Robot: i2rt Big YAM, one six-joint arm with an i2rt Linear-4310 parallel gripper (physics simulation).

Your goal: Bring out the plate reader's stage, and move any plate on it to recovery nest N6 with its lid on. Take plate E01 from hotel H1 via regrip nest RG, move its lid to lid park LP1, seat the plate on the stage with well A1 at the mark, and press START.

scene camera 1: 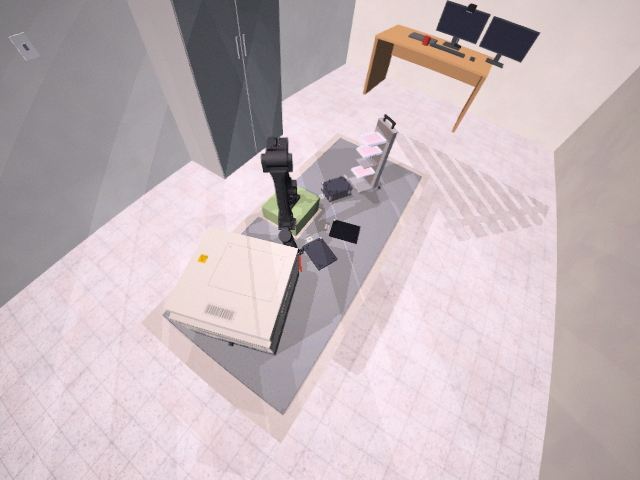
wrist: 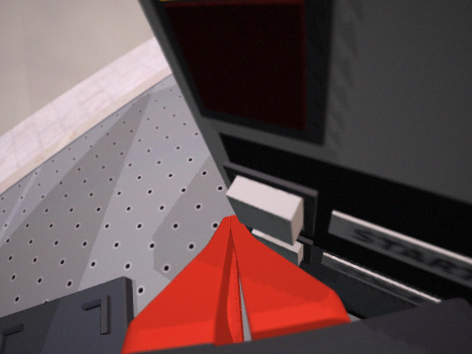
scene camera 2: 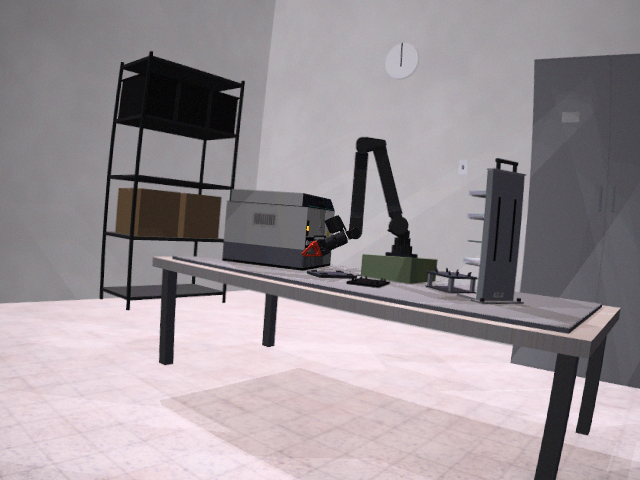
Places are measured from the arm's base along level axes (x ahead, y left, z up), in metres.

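Pixels of known places: gripper, fingertip midpoint: (scene camera 1: 301, 271) (wrist: 231, 226) (scene camera 2: 302, 255); arm's base, origin of the base link: (scene camera 1: 289, 201) (scene camera 2: 401, 256).
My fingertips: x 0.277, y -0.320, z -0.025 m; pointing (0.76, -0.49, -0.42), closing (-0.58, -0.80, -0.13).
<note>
Ahead of a thing's pixels: the offset from my fingertips to its top centre. "*": to the spot under its first point.
My gripper (scene camera 1: 300, 264) (scene camera 2: 306, 252) (wrist: 231, 226) is shut and empty at the front of the plate reader {0.138 m back, 0.241 m right, 0.259 m up} (scene camera 1: 242, 268) (scene camera 2: 266, 219) (wrist: 400, 95). In the wrist view its red tips overlap the lower left edge of the upper pale button {0.029 m back, 0.005 m right, 0.060 m up} (wrist: 265, 202), beside the START label {* 0.060 m back, 0.015 m right, 0.052 m up} (wrist: 400, 247). Whether they touch it I cannot tell. A lower button {0.028 m back, 0.007 m right, 0.028 m up} (wrist: 280, 247) is partly behind the fingers. A yellow light {* 0.030 m back, 0.003 m right, 0.116 m up} (scene camera 2: 308, 227) shows on the reader's front. Hotel H1 (scene camera 1: 384, 157) (scene camera 2: 500, 232) holds pink plates {0.012 m back, 0.765 m left, 0.298 m up} (scene camera 1: 373, 138) {0.012 m back, 0.765 m left, 0.064 m up} (scene camera 1: 362, 171). The stage does not show; I cannot read the plate labels.
A raised dark stand (scene camera 1: 337, 188) (scene camera 2: 451, 281) is near the hotel. A flat black holder {0.071 m ahead, 0.367 m left, 0.046 m down} (scene camera 1: 344, 231) (scene camera 2: 368, 282) and a dark grey holder {0.017 m ahead, 0.166 m left, 0.048 m down} (scene camera 1: 319, 253) (scene camera 2: 329, 273) (wrist: 75, 317) lie between it and the reader. The arm stands on a green block (scene camera 1: 305, 213) (scene camera 2: 387, 267).
</note>
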